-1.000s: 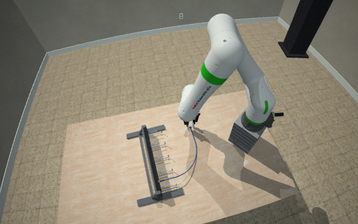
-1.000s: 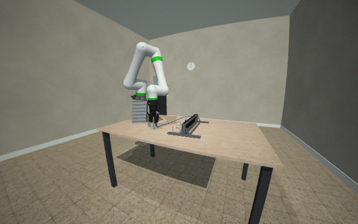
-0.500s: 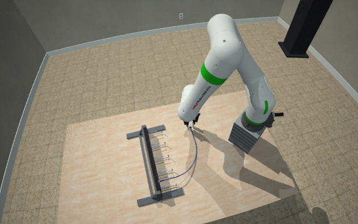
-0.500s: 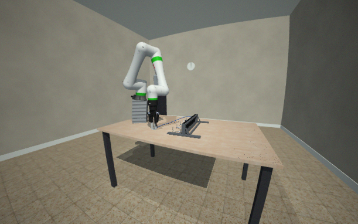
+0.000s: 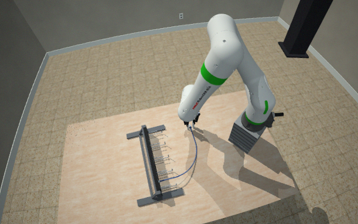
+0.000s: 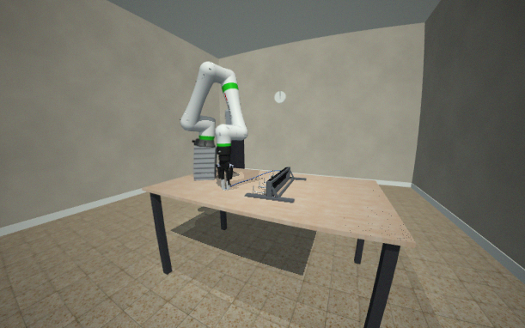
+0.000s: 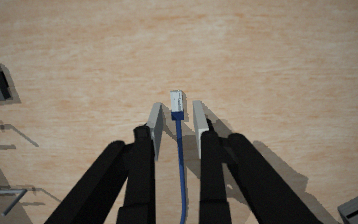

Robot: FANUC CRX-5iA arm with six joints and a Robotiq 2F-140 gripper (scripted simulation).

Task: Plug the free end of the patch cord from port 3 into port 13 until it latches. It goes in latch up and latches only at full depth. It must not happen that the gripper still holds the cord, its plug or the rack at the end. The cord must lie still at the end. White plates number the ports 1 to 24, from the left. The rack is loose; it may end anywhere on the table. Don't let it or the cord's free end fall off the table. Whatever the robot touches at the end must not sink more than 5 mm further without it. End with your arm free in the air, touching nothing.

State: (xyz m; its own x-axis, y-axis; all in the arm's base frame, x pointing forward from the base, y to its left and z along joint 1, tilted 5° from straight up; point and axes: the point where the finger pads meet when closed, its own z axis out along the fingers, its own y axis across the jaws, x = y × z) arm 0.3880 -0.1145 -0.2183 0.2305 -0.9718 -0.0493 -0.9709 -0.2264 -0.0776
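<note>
The free-end plug is 30 mm below my hand and 10 mm to the right of it.
</note>
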